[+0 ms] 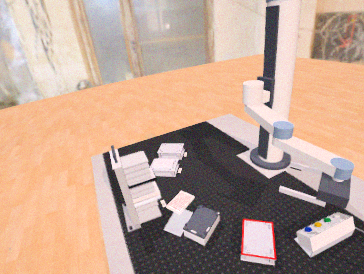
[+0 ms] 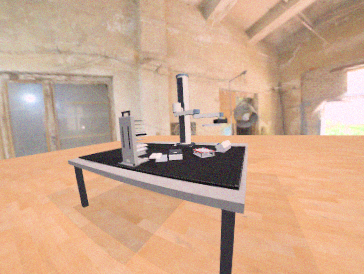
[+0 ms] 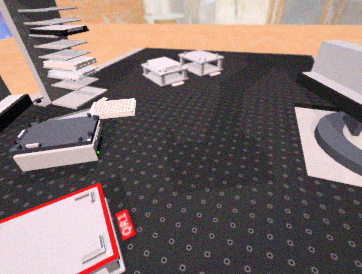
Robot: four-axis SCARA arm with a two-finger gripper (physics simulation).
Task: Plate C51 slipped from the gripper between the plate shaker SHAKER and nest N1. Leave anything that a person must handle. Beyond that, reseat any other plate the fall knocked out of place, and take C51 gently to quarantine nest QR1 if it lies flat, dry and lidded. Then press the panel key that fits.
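The white-pink welled plate lies flat on the mat, its wells showing. A thin pale flat piece lies beside it, next to the dark-topped shaker. The red-rimmed nest QR1 bears no plate. Two white nests stand at the back; the nearer nest has a plate-like piece on top, the farther nest shows none. My gripper is open and empty, raised near the arm's base. Dryness cannot be told.
The tall shelf rack at the left holds pale shelves, white plates and a dark piece. The sloped key panel at the right front has blue, yellow and green keys.
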